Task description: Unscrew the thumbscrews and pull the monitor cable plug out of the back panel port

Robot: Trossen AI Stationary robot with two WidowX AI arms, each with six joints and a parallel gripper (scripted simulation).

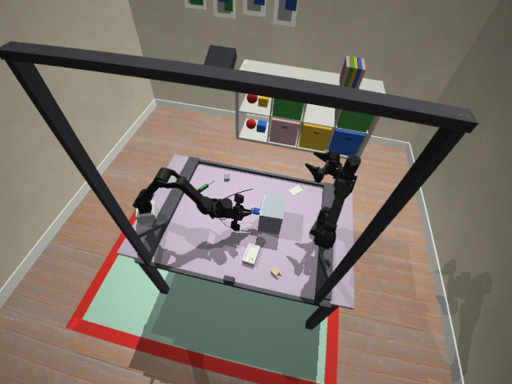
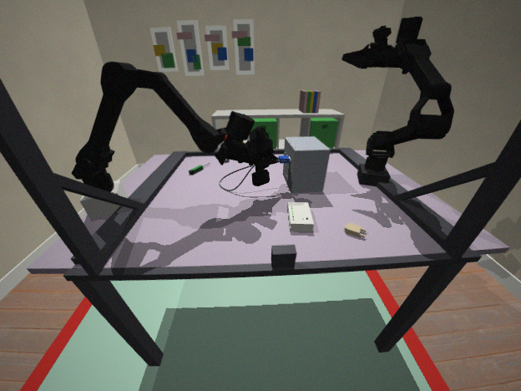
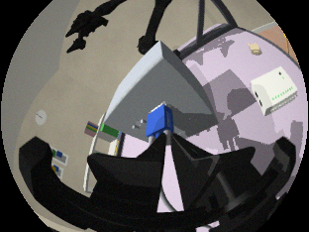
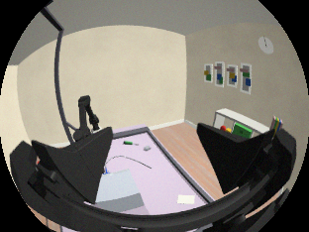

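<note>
Now: the blue plug 50 mm to the right of my left hand, 20 mm ahead of it and 10 mm below it. Round my left hand: back panel (80 mm to the right, 50 mm ahead, 40 mm below); grey box (140 mm to the right, 40 mm below, 40 mm ahead); white device (180 mm behind, 110 mm below, 50 mm to the right).
</note>
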